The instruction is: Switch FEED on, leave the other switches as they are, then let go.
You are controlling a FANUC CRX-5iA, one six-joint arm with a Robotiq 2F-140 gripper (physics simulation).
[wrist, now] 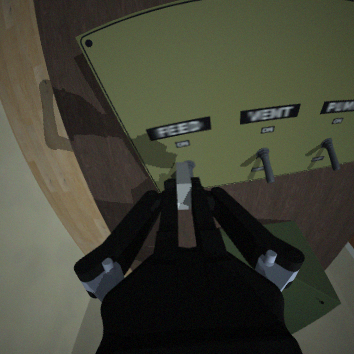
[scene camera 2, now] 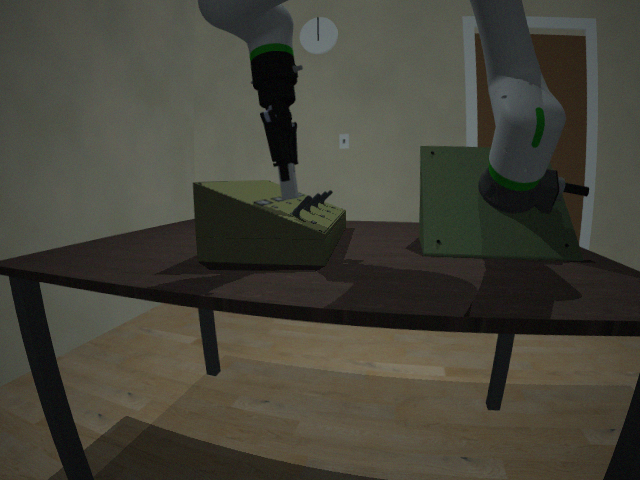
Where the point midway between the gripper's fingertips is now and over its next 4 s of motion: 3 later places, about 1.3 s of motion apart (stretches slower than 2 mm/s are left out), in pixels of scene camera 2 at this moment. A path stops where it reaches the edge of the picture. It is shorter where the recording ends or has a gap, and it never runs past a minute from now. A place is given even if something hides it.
My gripper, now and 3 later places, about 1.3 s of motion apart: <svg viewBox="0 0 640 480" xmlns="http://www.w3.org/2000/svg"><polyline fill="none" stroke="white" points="290,198 292,134 334,198 309,211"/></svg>
